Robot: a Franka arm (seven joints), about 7 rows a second.
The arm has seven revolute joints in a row. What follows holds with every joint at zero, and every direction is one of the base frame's. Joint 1 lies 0.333 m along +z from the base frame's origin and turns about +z. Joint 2 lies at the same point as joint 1 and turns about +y. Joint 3 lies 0.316 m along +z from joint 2 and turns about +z. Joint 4 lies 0.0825 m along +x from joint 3 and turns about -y. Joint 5 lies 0.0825 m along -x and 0.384 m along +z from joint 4 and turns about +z. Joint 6 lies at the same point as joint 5 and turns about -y. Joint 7 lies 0.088 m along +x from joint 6 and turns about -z. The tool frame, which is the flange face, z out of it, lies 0.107 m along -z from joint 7; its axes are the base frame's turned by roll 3.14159, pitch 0 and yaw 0 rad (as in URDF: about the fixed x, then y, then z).
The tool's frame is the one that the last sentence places.
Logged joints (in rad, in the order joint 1, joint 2, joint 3, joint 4, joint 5, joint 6, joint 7), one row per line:
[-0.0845 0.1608 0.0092 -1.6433 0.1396 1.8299 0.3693]
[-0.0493 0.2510 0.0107 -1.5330 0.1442 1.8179 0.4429]
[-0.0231 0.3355 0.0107 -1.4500 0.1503 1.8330 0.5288]
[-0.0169 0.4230 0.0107 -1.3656 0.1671 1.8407 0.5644]
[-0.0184 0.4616 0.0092 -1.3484 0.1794 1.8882 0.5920]
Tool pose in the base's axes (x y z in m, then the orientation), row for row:
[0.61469 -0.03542 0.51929 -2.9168 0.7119 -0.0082]
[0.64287 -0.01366 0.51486 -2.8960 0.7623 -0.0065]
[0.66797 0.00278 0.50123 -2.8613 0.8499 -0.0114]
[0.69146 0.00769 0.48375 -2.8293 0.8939 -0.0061]
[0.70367 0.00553 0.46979 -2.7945 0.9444 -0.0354]
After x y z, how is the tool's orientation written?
As a rotation vector, in radians.
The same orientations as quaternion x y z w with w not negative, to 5 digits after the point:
[-0.96913 0.23653 -0.00272 0.06952]
[-0.96445 0.25387 -0.00216 0.07340]
[-0.95566 0.28386 -0.00381 0.07828]
[-0.94991 0.30012 -0.00205 0.08711]
[-0.94295 0.31867 -0.01195 0.09566]

